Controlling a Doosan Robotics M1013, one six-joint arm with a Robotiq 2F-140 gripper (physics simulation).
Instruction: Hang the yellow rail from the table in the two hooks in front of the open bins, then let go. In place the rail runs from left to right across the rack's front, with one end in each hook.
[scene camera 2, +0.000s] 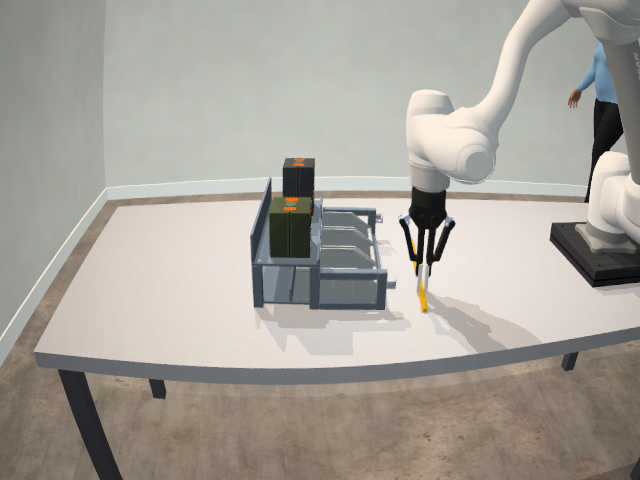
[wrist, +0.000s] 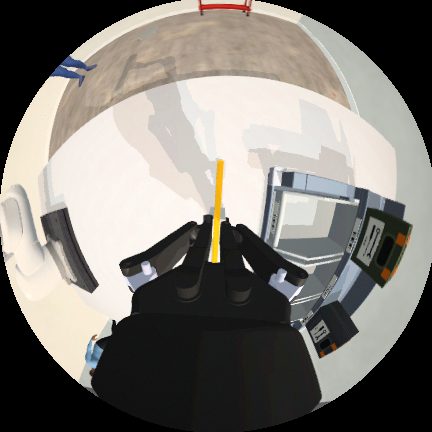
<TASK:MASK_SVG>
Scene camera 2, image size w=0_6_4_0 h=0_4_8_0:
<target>gripper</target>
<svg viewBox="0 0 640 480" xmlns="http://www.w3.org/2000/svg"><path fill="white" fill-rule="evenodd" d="M412 186L411 206L408 213L403 216L400 215L398 219L404 229L410 261L416 262L416 292L420 292L425 230L429 230L423 279L424 292L427 292L433 262L440 261L450 231L456 223L452 217L450 218L447 215L445 209L446 190L430 193L420 191ZM444 221L444 227L433 254L436 229ZM410 218L418 228L417 254L414 253L408 226Z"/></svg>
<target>green case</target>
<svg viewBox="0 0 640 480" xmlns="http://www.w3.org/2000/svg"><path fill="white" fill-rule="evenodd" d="M274 197L269 212L270 257L310 258L312 198Z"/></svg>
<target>dark case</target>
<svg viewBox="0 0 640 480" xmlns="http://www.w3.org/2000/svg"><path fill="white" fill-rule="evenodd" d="M285 158L283 165L283 197L311 197L313 216L315 158Z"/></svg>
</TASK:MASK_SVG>
